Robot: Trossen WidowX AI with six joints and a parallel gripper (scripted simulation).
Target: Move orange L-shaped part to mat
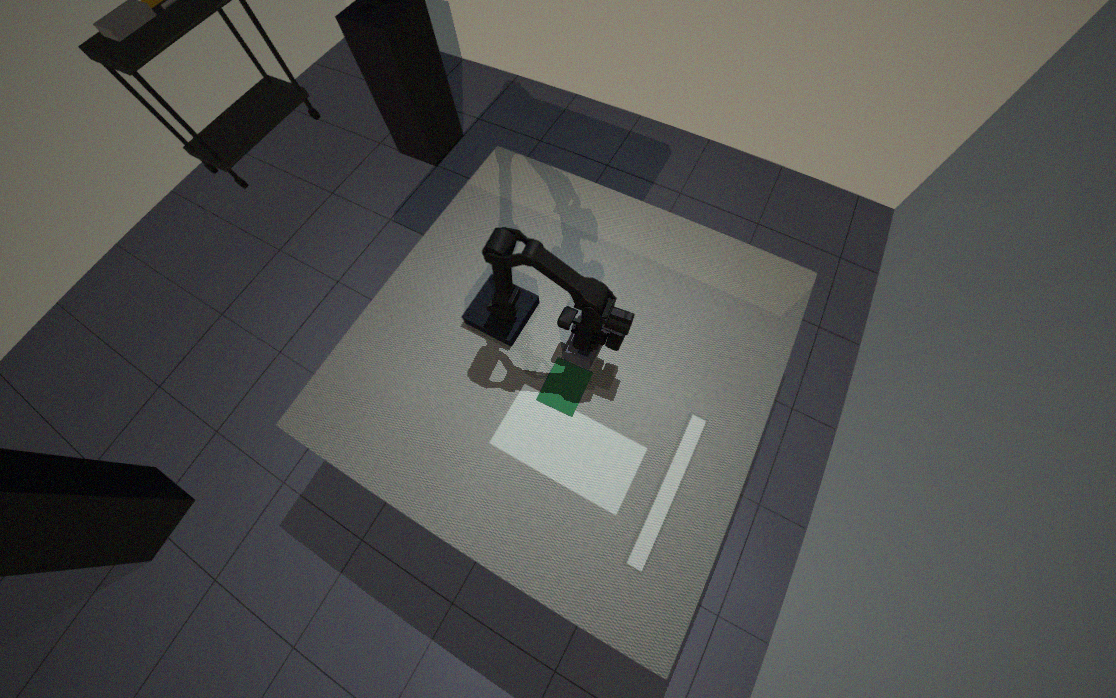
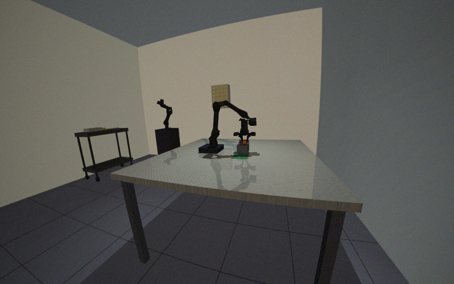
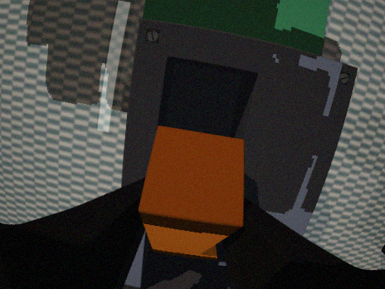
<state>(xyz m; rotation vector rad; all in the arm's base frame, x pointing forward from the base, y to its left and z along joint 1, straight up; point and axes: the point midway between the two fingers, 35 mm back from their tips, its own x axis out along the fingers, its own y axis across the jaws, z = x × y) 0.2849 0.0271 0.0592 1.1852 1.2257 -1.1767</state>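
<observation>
My gripper tip is now 30 mm to the right of the orange L-shaped part, 30 mm above it and 20 mm past it. From my gripper tip the other things lie so: green mat (140 mm to the right, 80 mm below, 10 mm behind).
</observation>
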